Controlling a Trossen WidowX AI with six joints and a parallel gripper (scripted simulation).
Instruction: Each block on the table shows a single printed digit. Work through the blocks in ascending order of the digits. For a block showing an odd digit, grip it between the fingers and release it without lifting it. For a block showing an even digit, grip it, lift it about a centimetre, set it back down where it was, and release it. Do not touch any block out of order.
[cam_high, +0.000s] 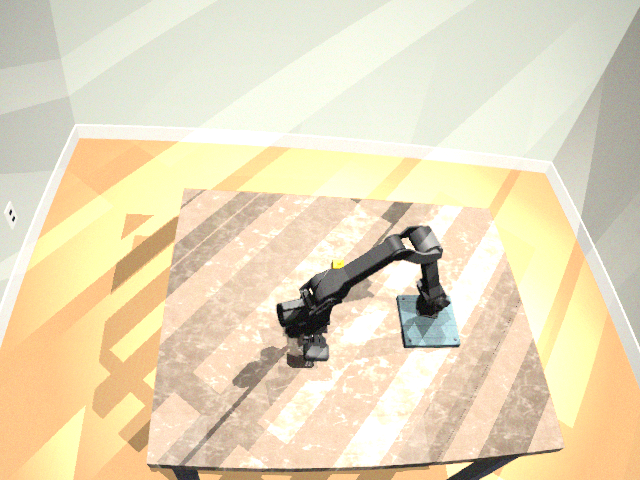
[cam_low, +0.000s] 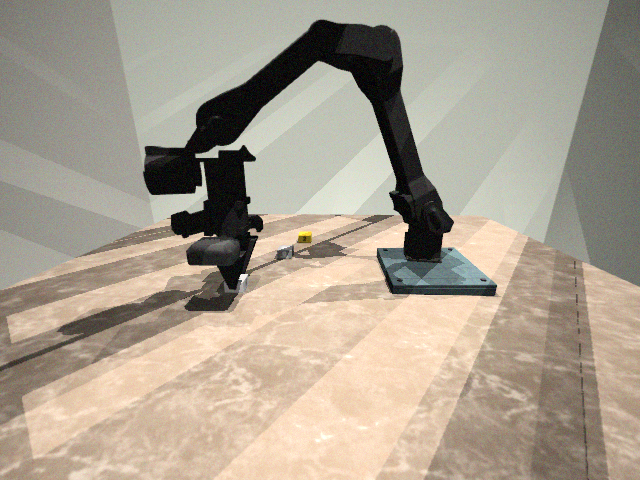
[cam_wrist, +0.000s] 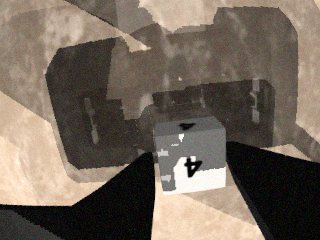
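My gripper tip is now right at the white block printed 4. Round my gripper tip: grey block 3 cm behind, 16 cm to the right; then yellow block 4 cm behind, 27 cm to the right.
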